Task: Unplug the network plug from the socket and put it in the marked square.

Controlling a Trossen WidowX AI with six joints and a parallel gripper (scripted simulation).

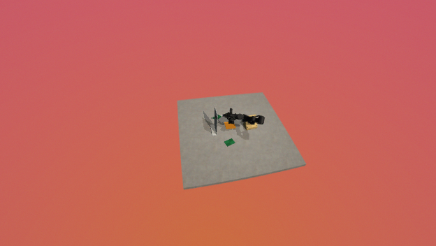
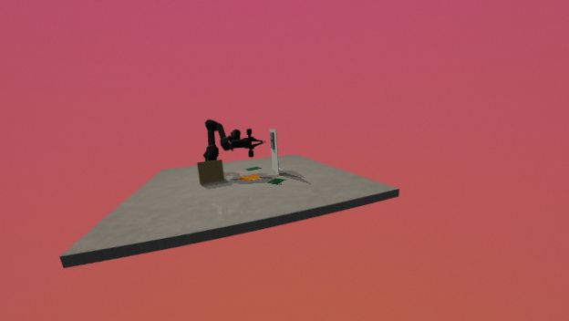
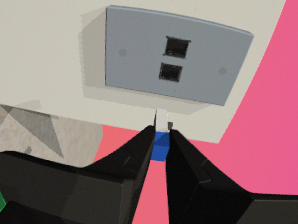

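Right now the orange square is 220 mm below my gripper tip, 110 mm behind it and 50 mm to the right of it. Also, from my gripper tip: network plug right at my gripper tip; upright panel 80 mm below, 80 mm ahead, 20 mm to the left.
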